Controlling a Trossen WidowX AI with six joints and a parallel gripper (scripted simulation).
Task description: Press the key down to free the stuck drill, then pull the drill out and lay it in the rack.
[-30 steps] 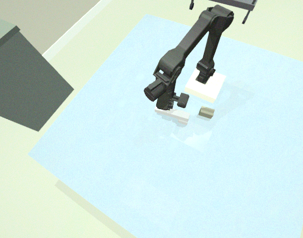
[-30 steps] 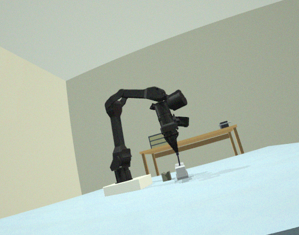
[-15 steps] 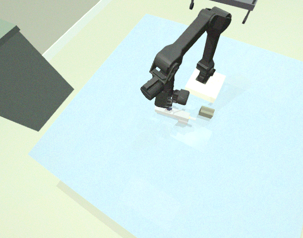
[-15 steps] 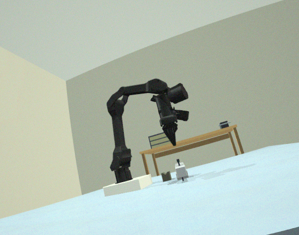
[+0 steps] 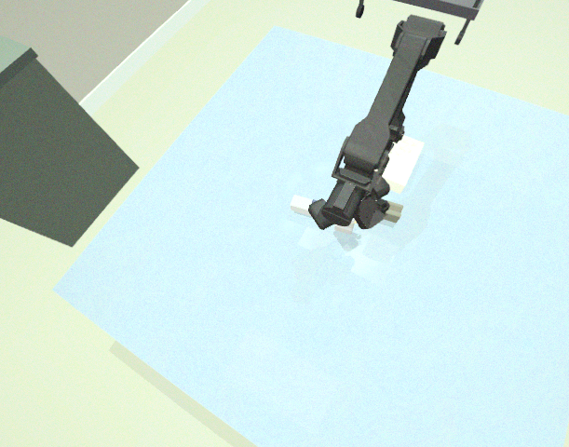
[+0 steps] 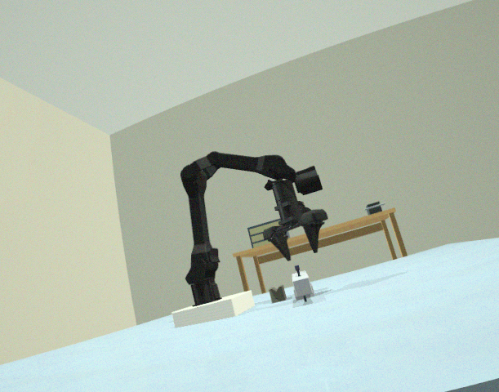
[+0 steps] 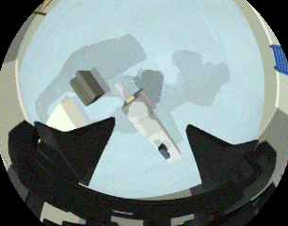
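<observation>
Now: gripper tip 20 mm past the pale drill and 60 mm above it. Round my gripper tip: small grey-brown rack 120 mm behind, 90 mm to the left, 80 mm below; small dark key 80 mm to the right, 50 mm below.
</observation>
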